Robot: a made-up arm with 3 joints. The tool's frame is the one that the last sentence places.
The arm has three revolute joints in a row. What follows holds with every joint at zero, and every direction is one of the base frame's. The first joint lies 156.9 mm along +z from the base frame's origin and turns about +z. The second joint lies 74.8 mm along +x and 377.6 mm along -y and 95 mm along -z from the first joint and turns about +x. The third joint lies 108.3 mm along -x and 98.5 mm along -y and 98.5 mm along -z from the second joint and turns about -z. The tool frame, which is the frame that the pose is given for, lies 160.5 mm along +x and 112.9 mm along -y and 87 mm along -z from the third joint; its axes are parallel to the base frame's.
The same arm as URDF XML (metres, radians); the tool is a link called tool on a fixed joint. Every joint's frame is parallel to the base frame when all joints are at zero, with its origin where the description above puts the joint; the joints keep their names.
<robot name="arm">
<joint name="tool_fixed" type="fixed"><parent link="link3"/><child link="tool"/><origin xyz="0.1605 -0.1129 -0.087"/></joint>
<joint name="joint 3" type="continuous"><parent link="link2"/><child link="link3"/><origin xyz="-0.1083 -0.0985 -0.0985"/><axis xyz="0 0 -1"/></joint>
<joint name="joint 2" type="continuous"><parent link="link1"/><child link="link2"/><origin xyz="0.0748 -0.3776 -0.095"/><axis xyz="1 0 0"/></joint>
<joint name="joint 1" type="continuous"><parent link="base_link"/><child link="link1"/><origin xyz="0 0 0.1569"/><axis xyz="0 0 1"/></joint>
<link name="base_link"/>
<link name="link1"/>
<link name="link2"/>
<link name="link3"/>
<link name="tool"/>
</robot>

